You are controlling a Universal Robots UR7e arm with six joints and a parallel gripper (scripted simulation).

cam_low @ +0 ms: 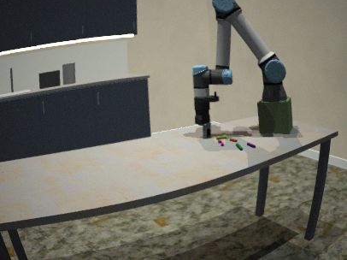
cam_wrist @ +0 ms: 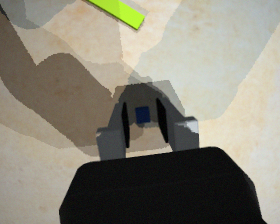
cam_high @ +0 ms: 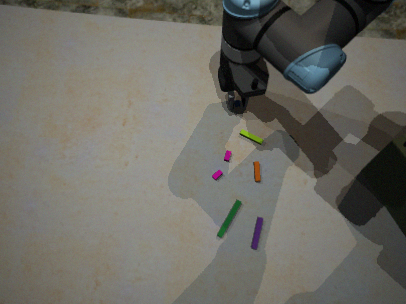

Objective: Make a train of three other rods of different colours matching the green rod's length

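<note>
Right now the blue rod is 20 mm below my hand. Also, from my hand: orange rod 40 mm behind, 150 mm to the left, 20 mm below; green rod 20 mm ahead, 250 mm to the left, 20 mm below; lime rod 30 mm behind, 80 mm to the left, 20 mm below.
</note>
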